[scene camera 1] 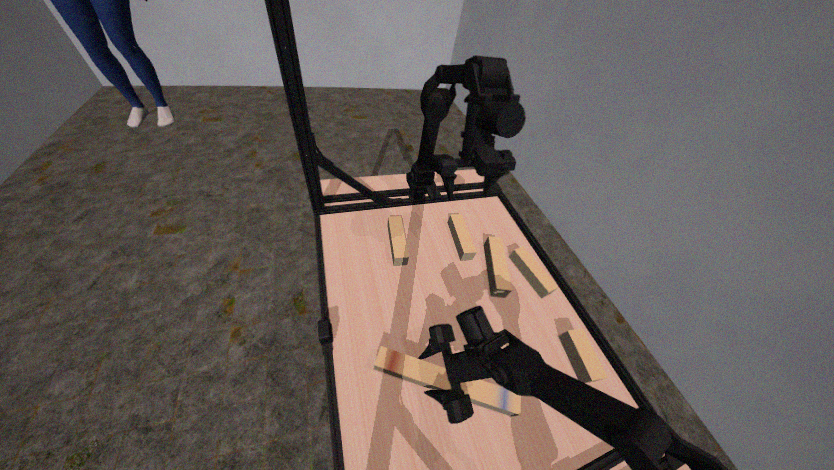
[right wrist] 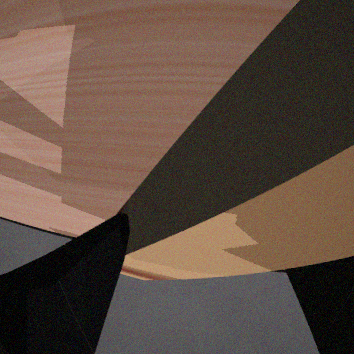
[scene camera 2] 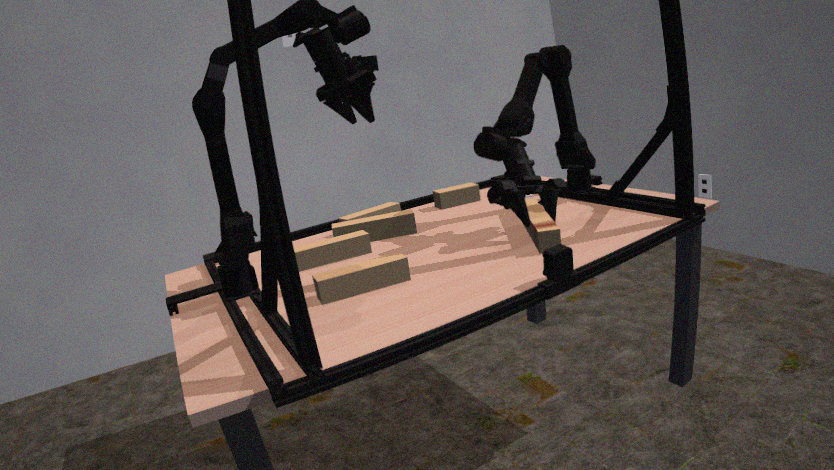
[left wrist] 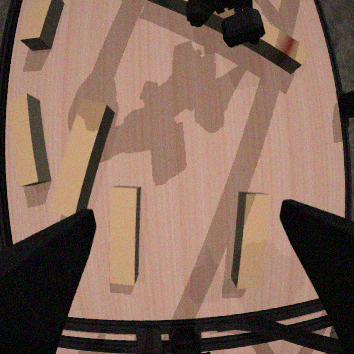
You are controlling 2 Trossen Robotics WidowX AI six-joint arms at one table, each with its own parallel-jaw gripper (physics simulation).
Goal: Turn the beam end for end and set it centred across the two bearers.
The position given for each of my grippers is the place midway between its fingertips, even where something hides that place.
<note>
My left gripper (scene camera 2: 363,122) is open, holding nothing. My right gripper (scene camera 1: 422,375) grips a beam (scene camera 1: 414,370), which still rests on the table.
The beam shows as well in the right wrist view (right wrist: 251,185) and in scene camera 2 (scene camera 2: 544,232). My left gripper shows as well in scene camera 1 (scene camera 1: 467,198) and in the left wrist view (left wrist: 188,214). My right gripper also shows in the right wrist view (right wrist: 201,222), in scene camera 2 (scene camera 2: 541,225) and in the left wrist view (left wrist: 252,29).
</note>
